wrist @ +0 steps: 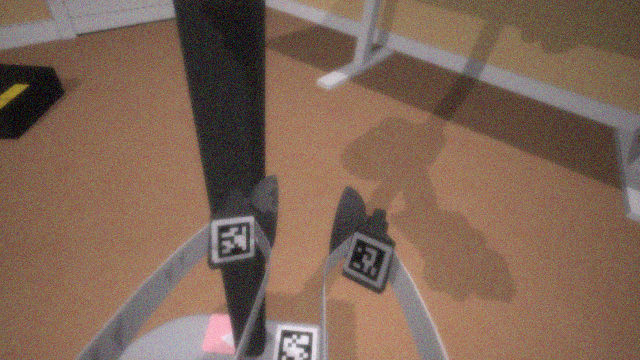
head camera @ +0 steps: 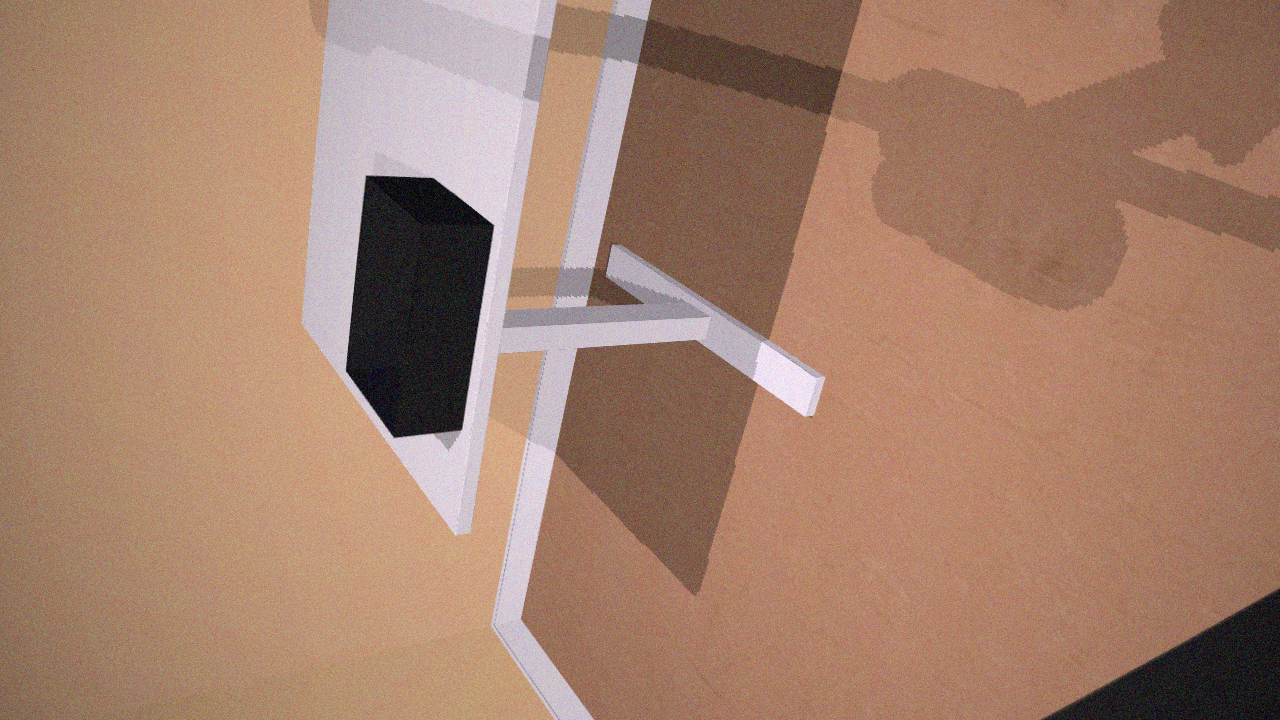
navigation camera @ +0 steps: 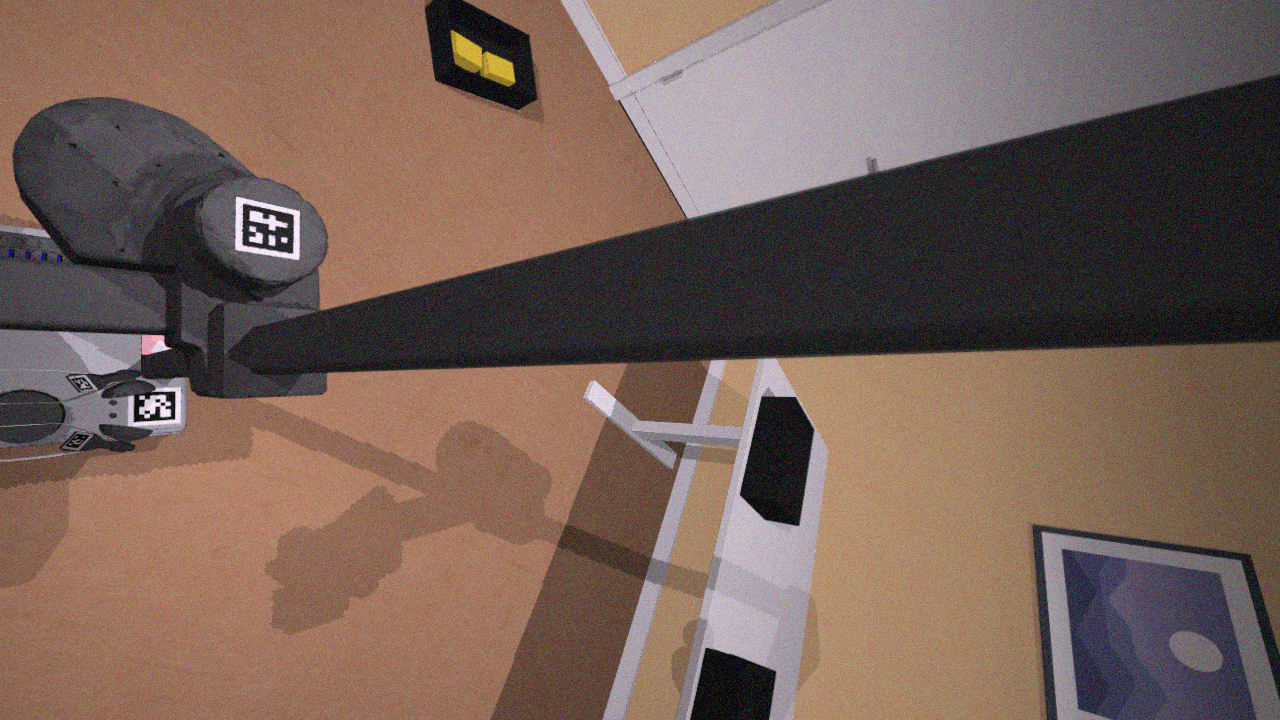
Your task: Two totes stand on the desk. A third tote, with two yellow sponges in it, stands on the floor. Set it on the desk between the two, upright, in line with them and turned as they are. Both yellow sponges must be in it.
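Observation:
One black tote [head camera: 411,304] [navigation camera: 778,461] stands near one end of the white desk [head camera: 402,107] [navigation camera: 747,617]. The other black tote [navigation camera: 733,685] is cut off at the bottom of the navigation view, with a stretch of desk top between the two. The third black tote [navigation camera: 440,55] [wrist: 45,90] stands on the floor near the white door. Two yellow sponges [navigation camera: 466,51] [navigation camera: 498,68] lie side by side in it; part of the yellow [wrist: 14,95] shows in the wrist view. My gripper [navigation camera: 127,415] [wrist: 308,205] is open and empty above my base, far from the totes.
My dark mast [navigation camera: 716,268] [wrist: 227,100] crosses the navigation and wrist views. The desk's T-shaped leg [head camera: 608,326] [navigation camera: 689,433] [wrist: 364,40] reaches out over the floor. A white door [navigation camera: 787,116] and a framed picture [navigation camera: 1136,617] are at the walls.

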